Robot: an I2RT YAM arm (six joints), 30 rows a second.
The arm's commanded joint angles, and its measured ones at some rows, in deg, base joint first. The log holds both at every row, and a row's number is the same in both.
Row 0, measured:
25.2 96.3 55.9 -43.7 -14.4 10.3
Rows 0 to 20, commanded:
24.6 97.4 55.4 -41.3 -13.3 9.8
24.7 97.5 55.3 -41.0 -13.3 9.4
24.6 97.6 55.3 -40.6 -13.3 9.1
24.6 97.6 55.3 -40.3 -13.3 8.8
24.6 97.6 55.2 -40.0 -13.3 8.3
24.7 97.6 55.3 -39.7 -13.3 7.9
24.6 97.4 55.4 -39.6 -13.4 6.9
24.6 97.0 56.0 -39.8 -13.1 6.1
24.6 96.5 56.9 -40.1 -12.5 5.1
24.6 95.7 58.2 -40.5 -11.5 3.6
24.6 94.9 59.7 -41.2 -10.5 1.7
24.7 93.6 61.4 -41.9 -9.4 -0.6
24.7 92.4 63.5 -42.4 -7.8 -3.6
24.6 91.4 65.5 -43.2 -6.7 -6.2
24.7 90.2 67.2 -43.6 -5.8 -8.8
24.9 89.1 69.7 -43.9 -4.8 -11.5
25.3 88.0 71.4 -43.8 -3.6 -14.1
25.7 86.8 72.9 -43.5 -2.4 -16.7
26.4 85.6 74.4 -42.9 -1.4 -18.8
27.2 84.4 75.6 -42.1 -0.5 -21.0
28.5 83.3 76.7 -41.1 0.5 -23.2
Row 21, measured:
25.8 90.5 70.1 -44.0 -5.3 -10.8
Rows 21 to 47, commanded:
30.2 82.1 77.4 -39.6 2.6 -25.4
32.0 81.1 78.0 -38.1 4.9 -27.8
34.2 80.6 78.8 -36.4 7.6 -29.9
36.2 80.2 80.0 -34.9 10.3 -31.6
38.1 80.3 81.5 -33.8 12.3 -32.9
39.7 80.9 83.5 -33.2 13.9 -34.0
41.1 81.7 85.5 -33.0 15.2 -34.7
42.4 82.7 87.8 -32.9 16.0 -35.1
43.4 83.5 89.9 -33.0 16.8 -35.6
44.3 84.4 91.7 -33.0 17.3 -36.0
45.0 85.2 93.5 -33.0 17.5 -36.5
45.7 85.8 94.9 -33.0 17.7 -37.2
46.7 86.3 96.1 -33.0 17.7 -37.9
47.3 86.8 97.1 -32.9 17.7 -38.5
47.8 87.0 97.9 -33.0 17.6 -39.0
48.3 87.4 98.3 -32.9 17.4 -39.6
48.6 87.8 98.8 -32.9 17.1 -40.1
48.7 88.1 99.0 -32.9 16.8 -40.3
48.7 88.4 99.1 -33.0 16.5 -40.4
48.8 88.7 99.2 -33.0 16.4 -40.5
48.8 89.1 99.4 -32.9 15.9 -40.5
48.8 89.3 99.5 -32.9 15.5 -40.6
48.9 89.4 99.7 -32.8 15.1 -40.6
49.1 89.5 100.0 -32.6 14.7 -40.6
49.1 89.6 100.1 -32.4 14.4 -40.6
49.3 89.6 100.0 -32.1 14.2 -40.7
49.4 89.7 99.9 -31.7 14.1 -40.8
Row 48, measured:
48.3 89.4 96.6 -33.9 15.1 -40.1
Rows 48 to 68, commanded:
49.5 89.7 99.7 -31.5 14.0 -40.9
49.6 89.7 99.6 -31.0 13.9 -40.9
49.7 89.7 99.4 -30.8 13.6 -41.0
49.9 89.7 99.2 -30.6 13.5 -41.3
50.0 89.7 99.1 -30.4 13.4 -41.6
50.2 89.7 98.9 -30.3 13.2 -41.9
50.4 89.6 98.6 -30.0 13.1 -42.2
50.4 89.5 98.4 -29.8 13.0 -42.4
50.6 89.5 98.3 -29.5 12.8 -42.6
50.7 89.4 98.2 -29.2 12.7 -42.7
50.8 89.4 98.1 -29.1 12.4 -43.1
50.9 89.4 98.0 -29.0 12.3 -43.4
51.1 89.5 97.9 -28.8 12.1 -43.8
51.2 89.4 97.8 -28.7 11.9 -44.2
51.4 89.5 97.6 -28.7 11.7 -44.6
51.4 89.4 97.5 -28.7 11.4 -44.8
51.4 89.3 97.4 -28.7 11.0 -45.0
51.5 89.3 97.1 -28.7 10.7 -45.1
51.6 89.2 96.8 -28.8 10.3 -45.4
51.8 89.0 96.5 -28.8 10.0 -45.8
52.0 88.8 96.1 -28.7 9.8 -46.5
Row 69, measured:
50.7 89.8 96.4 -31.3 11.6 -44.4
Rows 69 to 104, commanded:
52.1 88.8 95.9 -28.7 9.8 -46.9
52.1 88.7 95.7 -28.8 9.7 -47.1
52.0 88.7 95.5 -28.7 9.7 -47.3
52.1 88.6 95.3 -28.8 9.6 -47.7
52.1 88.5 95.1 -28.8 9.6 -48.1
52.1 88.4 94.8 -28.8 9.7 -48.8
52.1 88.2 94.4 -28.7 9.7 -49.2
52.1 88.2 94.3 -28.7 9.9 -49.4
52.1 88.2 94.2 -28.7 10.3 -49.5
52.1 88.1 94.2 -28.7 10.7 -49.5
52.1 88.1 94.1 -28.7 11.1 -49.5
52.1 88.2 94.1 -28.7 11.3 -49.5
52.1 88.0 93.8 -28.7 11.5 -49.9
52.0 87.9 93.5 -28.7 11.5 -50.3
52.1 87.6 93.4 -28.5 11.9 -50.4
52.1 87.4 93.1 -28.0 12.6 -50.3
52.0 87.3 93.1 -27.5 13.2 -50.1
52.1 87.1 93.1 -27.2 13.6 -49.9
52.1 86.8 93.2 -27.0 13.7 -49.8
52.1 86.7 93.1 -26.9 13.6 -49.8
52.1 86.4 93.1 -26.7 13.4 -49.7
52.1 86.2 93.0 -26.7 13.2 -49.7
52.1 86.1 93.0 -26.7 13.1 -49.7
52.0 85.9 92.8 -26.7 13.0 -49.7
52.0 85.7 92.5 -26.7 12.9 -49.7
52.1 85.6 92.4 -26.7 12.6 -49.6
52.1 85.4 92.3 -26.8 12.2 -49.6
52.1 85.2 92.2 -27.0 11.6 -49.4
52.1 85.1 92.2 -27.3 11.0 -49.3
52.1 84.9 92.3 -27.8 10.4 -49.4
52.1 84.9 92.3 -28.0 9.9 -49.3
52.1 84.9 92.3 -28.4 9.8 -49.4
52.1 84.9 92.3 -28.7 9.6 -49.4
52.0 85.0 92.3 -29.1 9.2 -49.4
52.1 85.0 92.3 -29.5 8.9 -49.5
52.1 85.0 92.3 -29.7 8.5 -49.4
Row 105, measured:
51.3 87.3 92.2 -29.0 10.7 -49.9
